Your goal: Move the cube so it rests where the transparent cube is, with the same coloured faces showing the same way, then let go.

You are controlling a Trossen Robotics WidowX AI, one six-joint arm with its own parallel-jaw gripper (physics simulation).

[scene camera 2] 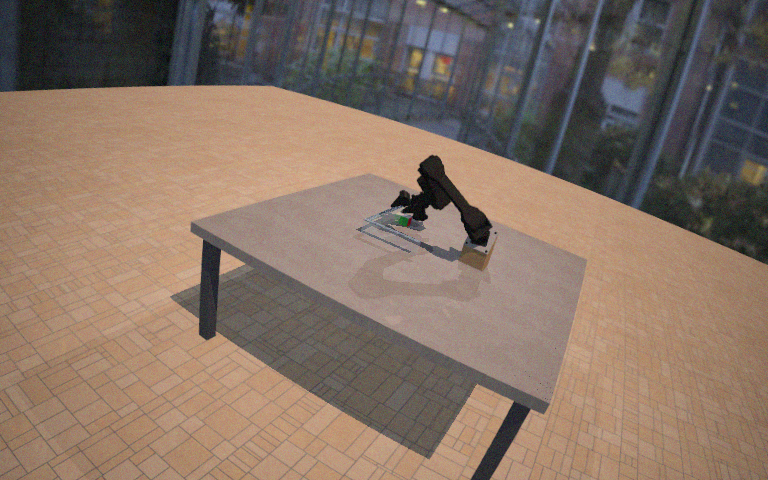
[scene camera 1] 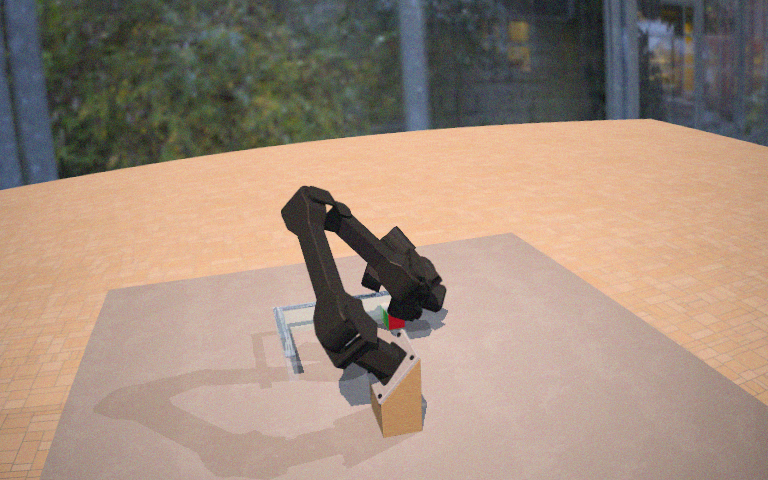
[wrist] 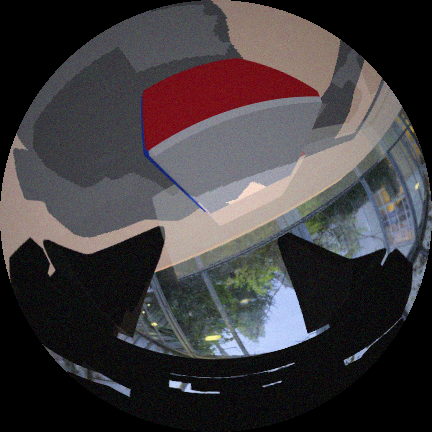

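Pixels of known places: gripper, fingertip midpoint: (wrist: 223, 235); arm's base, link origin: (scene camera 2: 480, 237) (scene camera 1: 389, 363).
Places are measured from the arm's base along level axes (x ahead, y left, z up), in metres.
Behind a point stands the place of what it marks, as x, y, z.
Observation:
The cube (scene camera 1: 395, 322) @[0.325, -0.131, -0.096] (scene camera 2: 403, 220) @[0.347, -0.115, -0.089] (wrist: 225, 105) is beside the arm's head, partly hidden by it in scene camera 1. Red and green faces show in the scene views. The wrist view shows its red face, a grey face and a thin blue edge. My gripper (wrist: 223, 235) @[0.407, -0.161, -0.071] is open; its two black fingers stand wide apart in the wrist view, with the cube above their tips in the picture and no cube surface showing between them. A pale see-through shape overlaps the cube's lower edge in the wrist view. I cannot clearly make out the transparent cube's outline or face colours.
A glassy, pale-blue frame (scene camera 1: 283, 331) @[0.303, 0.125, -0.053] (scene camera 2: 378, 215) @[0.411, 0.029, -0.053] stands on the grey table (scene camera 1: 566, 362) @[0.010, -0.381, -0.114] (scene camera 2: 317, 243) @[0.498, 0.344, -0.113] near the cube. The arm's wooden base block (scene camera 1: 402, 404) @[-0.056, 0.002, -0.049] (scene camera 2: 476, 258) @[-0.016, 0.033, -0.074] is mounted on the table. Dark shadows lie around the cube.

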